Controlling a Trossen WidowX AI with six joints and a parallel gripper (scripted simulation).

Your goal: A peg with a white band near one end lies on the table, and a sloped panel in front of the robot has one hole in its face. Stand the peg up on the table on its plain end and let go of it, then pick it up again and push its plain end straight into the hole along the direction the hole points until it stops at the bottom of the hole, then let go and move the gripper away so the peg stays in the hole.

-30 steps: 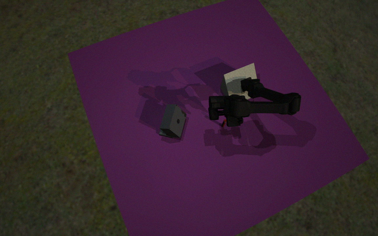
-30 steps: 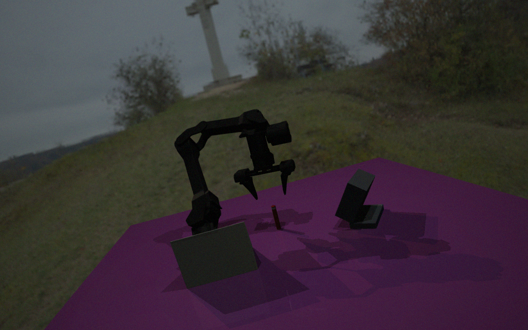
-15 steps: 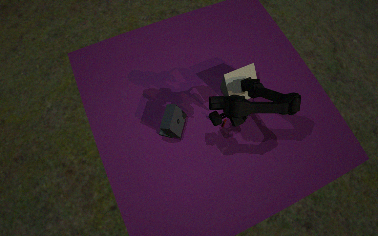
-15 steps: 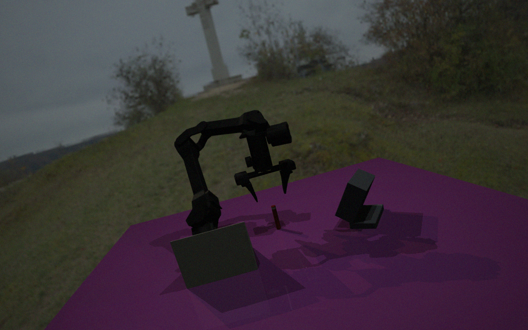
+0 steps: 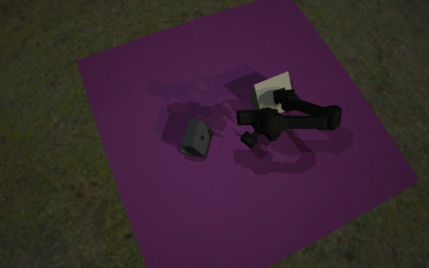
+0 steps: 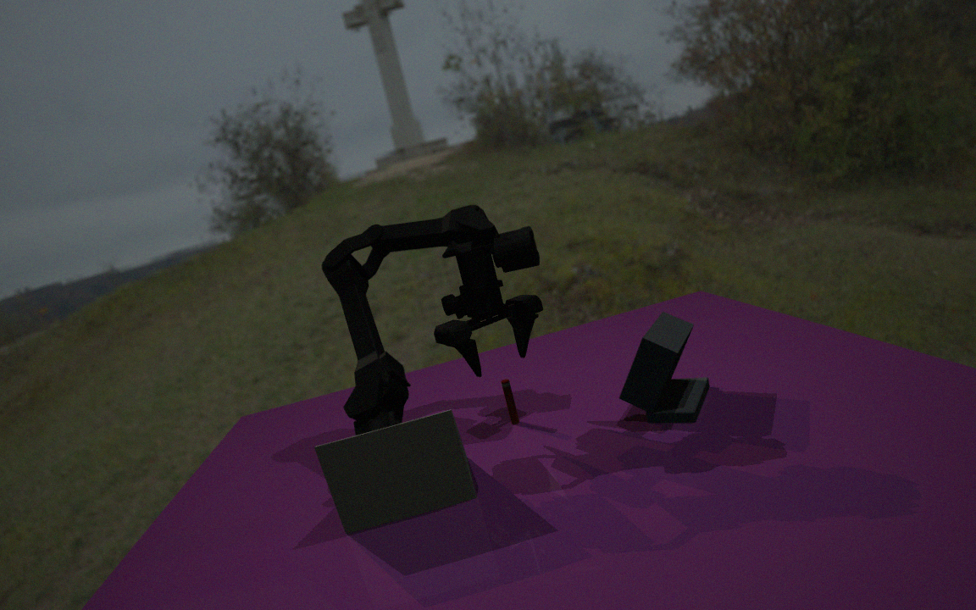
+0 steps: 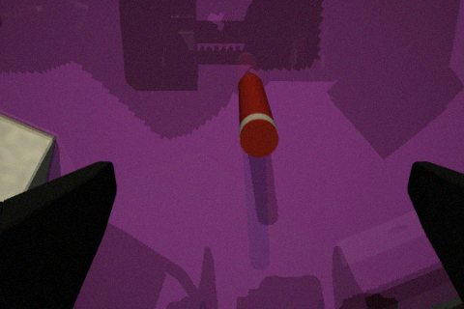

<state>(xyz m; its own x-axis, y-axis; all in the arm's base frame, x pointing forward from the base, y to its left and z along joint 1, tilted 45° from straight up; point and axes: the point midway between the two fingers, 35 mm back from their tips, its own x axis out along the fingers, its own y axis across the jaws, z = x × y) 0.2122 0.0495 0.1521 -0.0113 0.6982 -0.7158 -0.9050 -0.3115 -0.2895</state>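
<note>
The red peg is 5 cm below my gripper tip. The rest, counted from my gripper tip: grey sloped panel 24 cm ahead, 10 cm to the right, 3 cm below; dark foot 25 cm ahead, 12 cm to the right, 10 cm below.
</note>
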